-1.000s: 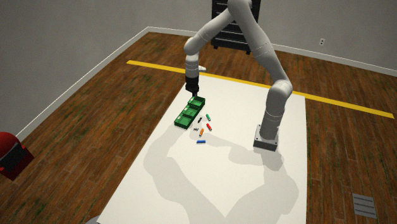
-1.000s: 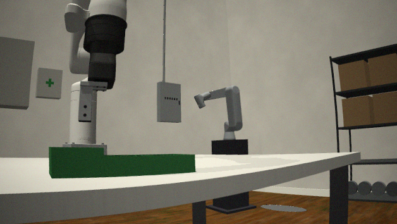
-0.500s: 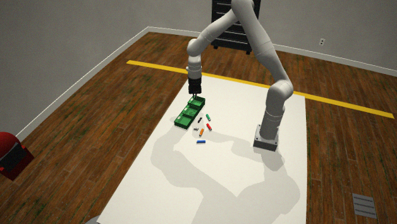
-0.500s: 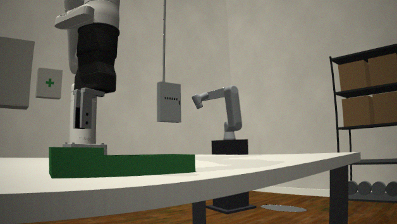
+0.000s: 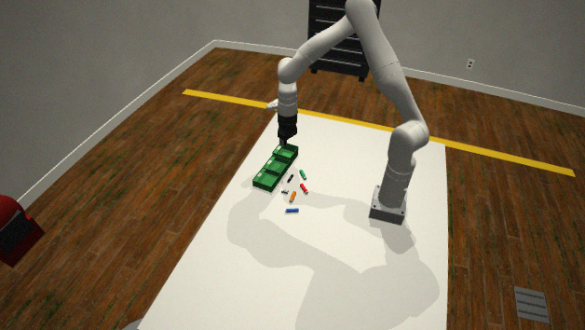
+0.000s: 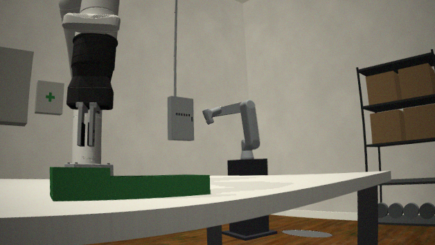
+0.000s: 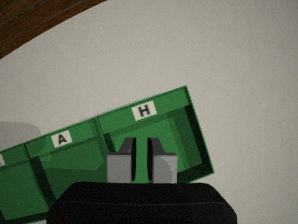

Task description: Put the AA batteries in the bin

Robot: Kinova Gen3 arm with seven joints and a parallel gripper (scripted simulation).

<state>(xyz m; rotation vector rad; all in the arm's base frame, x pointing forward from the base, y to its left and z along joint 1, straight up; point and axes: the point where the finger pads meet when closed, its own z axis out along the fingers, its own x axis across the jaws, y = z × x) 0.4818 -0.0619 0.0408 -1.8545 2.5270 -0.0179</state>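
My hand is 70 mm to the right of the green bin marked H, 70 mm above it and 10 mm past it. From my hand the other things lie so: green battery: 120 mm behind, 90 mm below, 50 mm to the left; pale piece: 170 mm to the left, 100 mm behind, 90 mm below; black battery: 90 mm to the left, 90 mm below, 90 mm behind.
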